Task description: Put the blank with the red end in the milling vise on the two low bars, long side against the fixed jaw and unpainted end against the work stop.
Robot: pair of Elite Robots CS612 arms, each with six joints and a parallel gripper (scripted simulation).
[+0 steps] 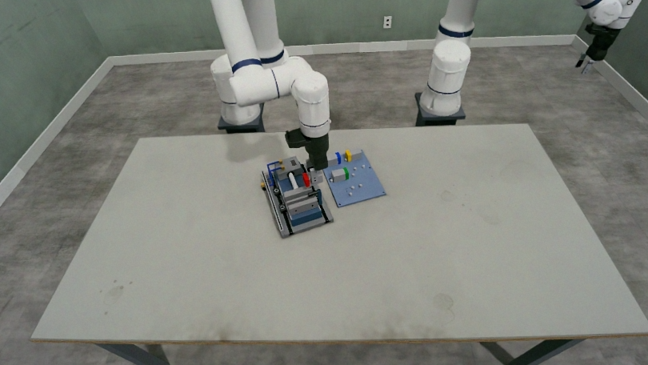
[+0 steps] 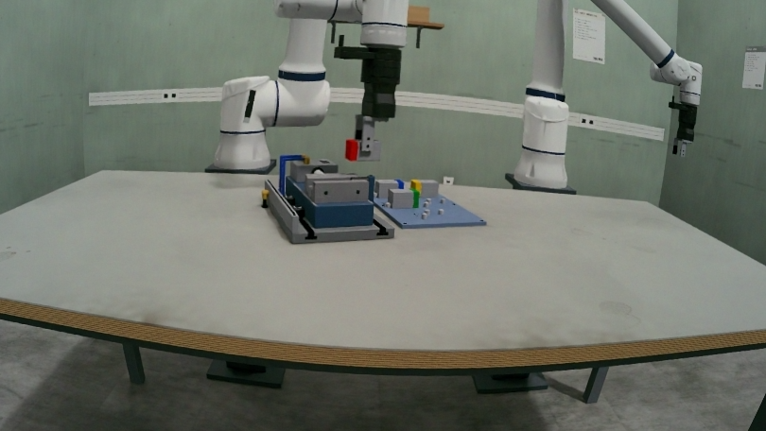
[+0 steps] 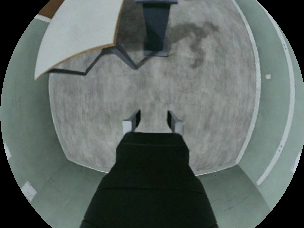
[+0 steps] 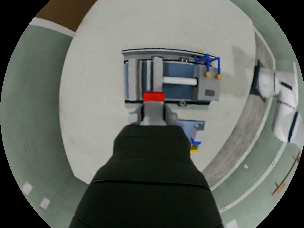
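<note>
Right now the fixed jaw is 9 cm below my right hand, 7 cm ahead of it and 4 cm to the right of it. Also, from my right hand: work stop 7 cm below, 2 cm ahead; then moving jaw 9 cm below, 6 cm to the right, 1 cm ahead; then red-ended blank 2 cm below.
</note>
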